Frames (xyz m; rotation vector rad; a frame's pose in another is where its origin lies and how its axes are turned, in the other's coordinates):
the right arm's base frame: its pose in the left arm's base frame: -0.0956 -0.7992 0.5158 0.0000 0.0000 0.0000
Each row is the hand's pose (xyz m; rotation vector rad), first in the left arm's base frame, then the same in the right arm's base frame.
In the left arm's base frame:
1: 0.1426 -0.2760 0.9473 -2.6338 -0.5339 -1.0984
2: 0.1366 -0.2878 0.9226 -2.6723 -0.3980 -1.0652
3: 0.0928 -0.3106 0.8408 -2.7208 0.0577 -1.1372
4: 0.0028 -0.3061 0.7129 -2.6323 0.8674 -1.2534
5: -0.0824 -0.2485 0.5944 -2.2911 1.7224 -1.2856
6: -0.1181 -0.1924 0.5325 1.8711 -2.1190 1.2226
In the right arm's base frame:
1: 0.2382 0.5232 0.4315 -2.6338 -0.5339 -1.0984
2: 0.2322 0.5114 0.4068 -2.6723 -0.3980 -1.0652
3: 0.1884 0.4886 0.3250 -2.7208 0.0577 -1.1372
4: 0.0984 0.4931 0.1971 -2.6323 0.8674 -1.2534
5: 0.0132 0.5507 0.0786 -2.2911 1.7224 -1.2856
6: -0.0225 0.6068 0.0167 1.8711 -2.1190 1.2226

